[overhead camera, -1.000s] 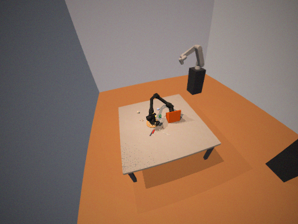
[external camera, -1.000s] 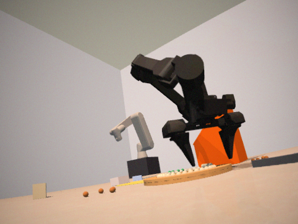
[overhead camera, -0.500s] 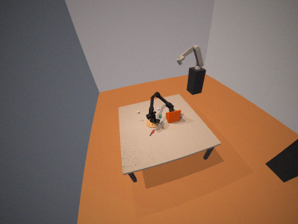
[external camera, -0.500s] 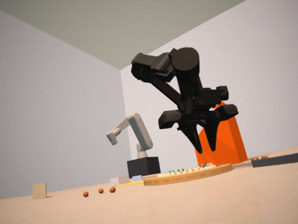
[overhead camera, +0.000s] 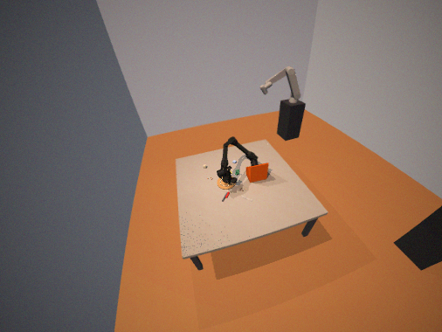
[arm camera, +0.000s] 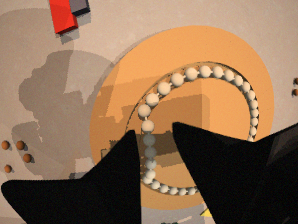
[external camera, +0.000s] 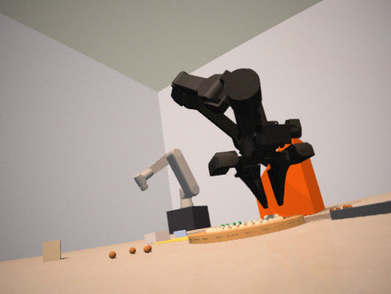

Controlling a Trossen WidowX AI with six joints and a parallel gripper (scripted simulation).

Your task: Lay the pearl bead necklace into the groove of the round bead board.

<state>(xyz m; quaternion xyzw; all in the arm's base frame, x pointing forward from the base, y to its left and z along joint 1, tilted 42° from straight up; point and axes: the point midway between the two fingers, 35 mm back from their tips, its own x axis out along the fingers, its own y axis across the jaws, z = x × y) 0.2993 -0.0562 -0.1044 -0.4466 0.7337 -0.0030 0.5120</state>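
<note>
Now: gripper tip 6 cm to the left of the round wooden bead board, 2 cm above it and 1 cm short of it. Also, from my gripper tip: tan cube: 38 cm to the right, 17 cm ahead, 2 cm below; yellow flat piece: 22 cm to the right, 5 cm behind, 3 cm below; red-handled tool: 12 cm to the left, 7 cm ahead, 3 cm below.
</note>
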